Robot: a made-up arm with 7 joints. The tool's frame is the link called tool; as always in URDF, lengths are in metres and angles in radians. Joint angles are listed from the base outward.
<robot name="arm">
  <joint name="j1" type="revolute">
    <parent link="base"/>
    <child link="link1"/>
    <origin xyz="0 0 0" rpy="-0.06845 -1.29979 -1.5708"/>
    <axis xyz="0 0 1"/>
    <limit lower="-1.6" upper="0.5"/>
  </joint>
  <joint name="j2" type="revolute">
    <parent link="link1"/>
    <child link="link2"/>
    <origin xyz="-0.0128 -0.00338 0.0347" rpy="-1.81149 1.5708 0"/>
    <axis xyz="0 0 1"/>
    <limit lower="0" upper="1.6"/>
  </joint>
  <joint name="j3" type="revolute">
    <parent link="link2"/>
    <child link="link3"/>
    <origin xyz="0.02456 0.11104 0.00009" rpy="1.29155 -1.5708 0"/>
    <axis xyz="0 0 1"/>
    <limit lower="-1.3" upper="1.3"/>
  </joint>
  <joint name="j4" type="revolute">
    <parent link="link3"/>
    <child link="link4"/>
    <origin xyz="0.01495 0 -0.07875" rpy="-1.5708 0 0"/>
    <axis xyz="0 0 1"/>
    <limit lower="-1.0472" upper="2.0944"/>
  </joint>
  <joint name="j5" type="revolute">
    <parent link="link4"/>
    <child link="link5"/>
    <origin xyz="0.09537 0.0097 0.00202" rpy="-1.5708 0 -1.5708"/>
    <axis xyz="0 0 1"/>
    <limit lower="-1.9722" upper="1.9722"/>
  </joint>
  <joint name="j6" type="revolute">
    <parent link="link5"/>
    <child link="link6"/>
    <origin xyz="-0.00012 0 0.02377" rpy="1.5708 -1.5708 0"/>
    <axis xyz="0 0 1"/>
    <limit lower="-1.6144" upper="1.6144"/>
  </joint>
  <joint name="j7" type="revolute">
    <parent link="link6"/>
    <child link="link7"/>
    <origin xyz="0.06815 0.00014 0.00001" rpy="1.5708 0 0"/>
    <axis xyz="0 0 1"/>
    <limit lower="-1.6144" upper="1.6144"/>
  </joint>
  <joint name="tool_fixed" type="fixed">
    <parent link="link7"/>
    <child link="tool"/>
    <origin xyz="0 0 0" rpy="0 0 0"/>
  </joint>
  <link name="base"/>
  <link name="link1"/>
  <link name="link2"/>
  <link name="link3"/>
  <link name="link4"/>
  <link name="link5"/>
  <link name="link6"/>
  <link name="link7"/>
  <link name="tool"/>
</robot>
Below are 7 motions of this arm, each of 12 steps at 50 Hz.
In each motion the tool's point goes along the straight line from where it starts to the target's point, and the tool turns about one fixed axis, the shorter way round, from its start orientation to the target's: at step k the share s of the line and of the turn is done. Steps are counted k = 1, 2, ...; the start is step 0. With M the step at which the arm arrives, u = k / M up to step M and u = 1 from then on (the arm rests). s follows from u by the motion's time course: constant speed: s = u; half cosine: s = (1 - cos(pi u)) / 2; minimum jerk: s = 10 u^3 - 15 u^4 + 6 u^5.
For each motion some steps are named. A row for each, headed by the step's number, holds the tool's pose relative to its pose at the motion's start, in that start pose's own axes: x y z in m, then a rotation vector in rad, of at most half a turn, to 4 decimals.
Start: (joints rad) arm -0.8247 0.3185 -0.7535 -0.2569 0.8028 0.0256 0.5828
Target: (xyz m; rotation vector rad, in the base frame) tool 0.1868 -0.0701 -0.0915 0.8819 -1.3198 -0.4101
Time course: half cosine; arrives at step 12
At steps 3, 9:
3: -0.0023 0.0019 0.0027 -0.0025 -0.0239 -0.0362
9: -0.0134 0.0111 0.0155 -0.0147 -0.1391 -0.2112

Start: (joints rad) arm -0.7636 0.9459 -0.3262 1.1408 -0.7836 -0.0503 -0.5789
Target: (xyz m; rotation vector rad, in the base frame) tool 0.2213 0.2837 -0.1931 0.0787 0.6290 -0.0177
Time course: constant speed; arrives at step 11
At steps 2, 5, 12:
2: -0.0007 -0.0010 -0.0075 -0.0070 0.0313 0.0039
5: -0.0018 -0.0024 -0.0188 -0.0174 0.0782 0.0097
12: -0.0040 -0.0054 -0.0413 -0.0383 0.1721 0.0214

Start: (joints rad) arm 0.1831 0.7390 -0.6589 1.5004 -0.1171 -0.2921 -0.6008
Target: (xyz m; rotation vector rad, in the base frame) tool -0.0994 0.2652 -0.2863 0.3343 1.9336 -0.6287
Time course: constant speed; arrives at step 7
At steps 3, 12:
3: 0.0044 -0.0032 0.0074 0.0061 -0.0288 -0.0229
12: 0.0103 -0.0075 0.0174 0.0142 -0.0673 -0.0534

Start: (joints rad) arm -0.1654 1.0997 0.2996 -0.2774 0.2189 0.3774 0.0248
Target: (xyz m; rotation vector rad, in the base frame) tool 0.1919 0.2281 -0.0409 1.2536 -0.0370 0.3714
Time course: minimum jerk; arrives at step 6
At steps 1, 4, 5, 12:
1: -0.0001 0.0000 -0.0004 -0.0008 0.0014 0.0006
4: -0.0023 -0.0004 -0.0093 -0.0184 0.0302 0.0141
5: -0.0028 -0.0005 -0.0114 -0.0224 0.0368 0.0173
12: -0.0029 -0.0005 -0.0118 -0.0233 0.0382 0.0179

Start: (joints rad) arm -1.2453 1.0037 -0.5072 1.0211 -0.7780 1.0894 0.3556
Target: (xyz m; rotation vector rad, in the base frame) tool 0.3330 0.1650 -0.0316 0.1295 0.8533 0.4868
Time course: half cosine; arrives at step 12
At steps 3, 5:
3: -0.0111 -0.0062 0.0080 -0.0105 -0.0313 -0.0446
5: -0.0280 -0.0158 0.0201 -0.0267 -0.0792 -0.1128

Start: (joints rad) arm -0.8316 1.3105 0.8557 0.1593 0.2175 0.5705 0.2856
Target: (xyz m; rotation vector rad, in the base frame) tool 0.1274 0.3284 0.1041 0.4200 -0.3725 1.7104
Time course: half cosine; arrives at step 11
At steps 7, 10, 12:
7: -0.0023 -0.0017 -0.0247 0.0241 0.1602 0.0993
10: -0.0032 -0.0024 -0.0342 0.0334 0.2218 0.1374
12: -0.0033 -0.0024 -0.0349 0.0341 0.2263 0.1403

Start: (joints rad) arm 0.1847 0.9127 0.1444 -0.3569 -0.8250 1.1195 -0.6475
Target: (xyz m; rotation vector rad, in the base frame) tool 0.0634 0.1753 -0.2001 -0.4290 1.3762 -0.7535
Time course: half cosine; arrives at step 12
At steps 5, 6, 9, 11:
5: 0.0043 -0.0054 -0.0133 -0.0500 0.0467 -0.0689
6: 0.0058 -0.0073 -0.0179 -0.0675 0.0630 -0.0929
9: 0.0100 -0.0125 -0.0306 -0.1152 0.1076 -0.1586
11: 0.0115 -0.0144 -0.0353 -0.1327 0.1239 -0.1826

